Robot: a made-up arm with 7 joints.
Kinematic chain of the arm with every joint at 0, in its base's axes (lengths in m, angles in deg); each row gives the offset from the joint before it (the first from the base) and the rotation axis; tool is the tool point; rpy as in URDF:
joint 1: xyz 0 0 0.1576 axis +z
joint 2: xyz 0 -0.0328 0.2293 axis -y
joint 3: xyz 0 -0.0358 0.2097 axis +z
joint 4: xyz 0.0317 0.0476 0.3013 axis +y
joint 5: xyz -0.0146 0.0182 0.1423 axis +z
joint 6: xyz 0 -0.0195 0.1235 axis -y
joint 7: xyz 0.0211 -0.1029 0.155 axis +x
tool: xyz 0 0 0 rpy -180 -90 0
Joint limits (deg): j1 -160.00..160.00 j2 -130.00..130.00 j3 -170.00..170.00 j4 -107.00..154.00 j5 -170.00..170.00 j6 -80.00..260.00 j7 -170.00..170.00
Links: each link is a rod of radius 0.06 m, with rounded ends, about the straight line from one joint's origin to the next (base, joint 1, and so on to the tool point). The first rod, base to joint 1, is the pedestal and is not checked.
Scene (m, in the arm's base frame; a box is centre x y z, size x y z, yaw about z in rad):
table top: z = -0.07
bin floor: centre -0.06 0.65 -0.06 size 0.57 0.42 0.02 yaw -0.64
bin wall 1: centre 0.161 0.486 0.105 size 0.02 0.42 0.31 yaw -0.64
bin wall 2: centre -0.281 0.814 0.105 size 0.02 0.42 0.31 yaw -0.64
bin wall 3: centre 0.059 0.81 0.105 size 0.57 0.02 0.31 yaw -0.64
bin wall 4: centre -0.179 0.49 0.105 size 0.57 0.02 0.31 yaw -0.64
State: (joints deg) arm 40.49 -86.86 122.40 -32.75 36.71 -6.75 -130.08
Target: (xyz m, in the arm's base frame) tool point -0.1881 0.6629 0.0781
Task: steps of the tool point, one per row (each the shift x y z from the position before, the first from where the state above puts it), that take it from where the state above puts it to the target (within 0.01 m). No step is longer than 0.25 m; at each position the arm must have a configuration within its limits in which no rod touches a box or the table.
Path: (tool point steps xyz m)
1: -0.1286 0.1386 0.0315
2: -0.1783 0.1096 0.0164
3: -0.2196 0.0585 0.0096
4: -0.2393 -0.0143 0.0105
5: -0.2231 -0.0979 0.0162
6: -0.0086 0.0210 -0.1204
7: -0.0001 0.0003 -0.1254
8: 0.0088 -0.0213 -0.1262

